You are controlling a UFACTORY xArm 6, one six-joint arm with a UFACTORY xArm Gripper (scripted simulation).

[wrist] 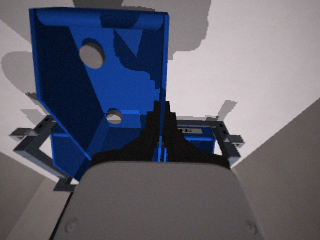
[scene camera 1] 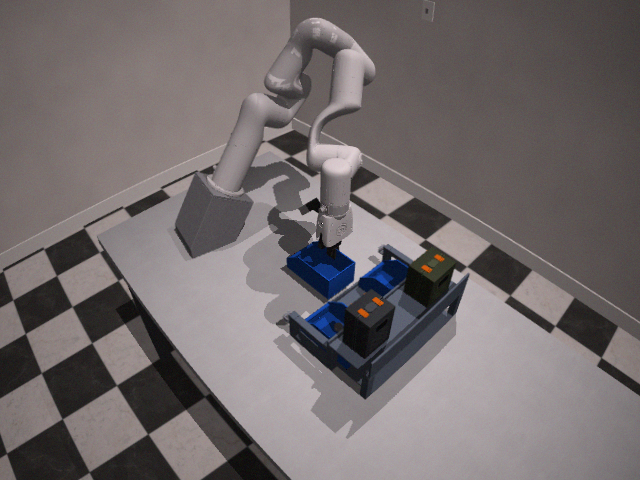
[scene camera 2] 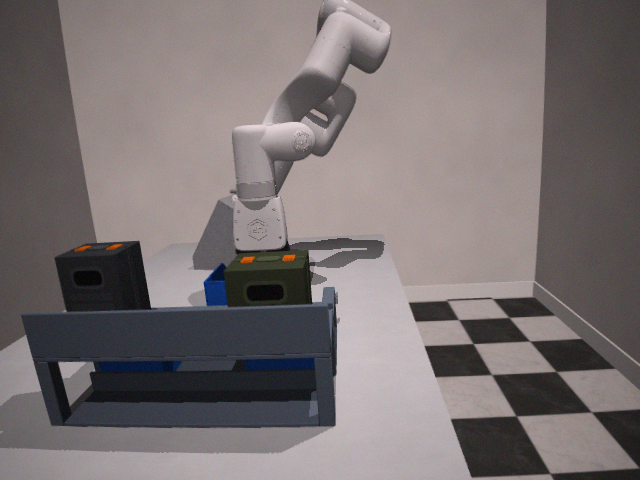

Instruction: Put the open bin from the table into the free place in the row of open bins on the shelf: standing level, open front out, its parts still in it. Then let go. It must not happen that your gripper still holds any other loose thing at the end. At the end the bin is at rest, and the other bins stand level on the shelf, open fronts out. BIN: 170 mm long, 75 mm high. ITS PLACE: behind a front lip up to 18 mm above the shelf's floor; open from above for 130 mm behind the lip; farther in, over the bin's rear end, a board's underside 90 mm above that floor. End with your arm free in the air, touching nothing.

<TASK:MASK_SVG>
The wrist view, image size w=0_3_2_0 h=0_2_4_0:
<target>my gripper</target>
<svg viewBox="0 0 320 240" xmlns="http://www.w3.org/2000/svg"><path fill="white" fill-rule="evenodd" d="M53 240L267 240L242 183L236 174L231 171L229 160L222 155L206 151L202 152L185 139L183 132L177 127L176 113L170 112L170 101L166 101L162 132L162 143L167 149L169 162L152 161L154 149L157 147L160 137L160 102L154 100L153 111L147 111L145 128L141 130L137 138L121 149L102 151L92 156L90 168L80 179Z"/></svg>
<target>blue open bin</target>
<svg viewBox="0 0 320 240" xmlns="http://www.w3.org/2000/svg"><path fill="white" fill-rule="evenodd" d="M30 22L37 100L87 158L91 160L91 157L98 152L121 149L137 138L141 130L145 128L147 111L153 111L154 100L160 102L159 143L157 143L157 147L154 149L152 161L160 162L166 104L169 22L153 11L53 7ZM109 111L115 110L122 114L122 120L119 124L112 124L107 121L106 117ZM83 45L94 43L103 50L105 63L100 68L93 69L83 63L79 55L79 50Z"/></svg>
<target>blue open bin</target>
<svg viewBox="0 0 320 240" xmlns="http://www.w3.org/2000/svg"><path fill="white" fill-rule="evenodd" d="M58 125L50 134L53 165L79 182L84 173L89 169L90 161L61 126Z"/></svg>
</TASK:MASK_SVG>
